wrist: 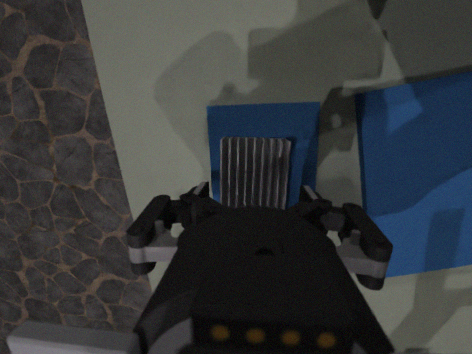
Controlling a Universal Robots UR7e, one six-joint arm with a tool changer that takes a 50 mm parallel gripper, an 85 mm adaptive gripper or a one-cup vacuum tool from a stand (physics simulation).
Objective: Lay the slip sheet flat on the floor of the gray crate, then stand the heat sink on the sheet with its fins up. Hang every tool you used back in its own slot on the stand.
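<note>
The heat sink [254,167], dark grey with parallel fins facing up toward the camera, stands on a small blue mat [265,119]. Its near end is hidden behind the gripper body. My gripper [255,194], the two-finger adaptive one, is open above the heat sink. One fingertip is off its left side and the other off its right, with a gap on each side. The slip sheet, the gray crate and the tool stand cannot be made out in this view.
A larger blue mat [420,165] lies to the right on the pale table [130,55]. The table's left edge runs down the left side, with dark stone floor [55,165] beyond it. Shadows of the arm fall across the table and mats.
</note>
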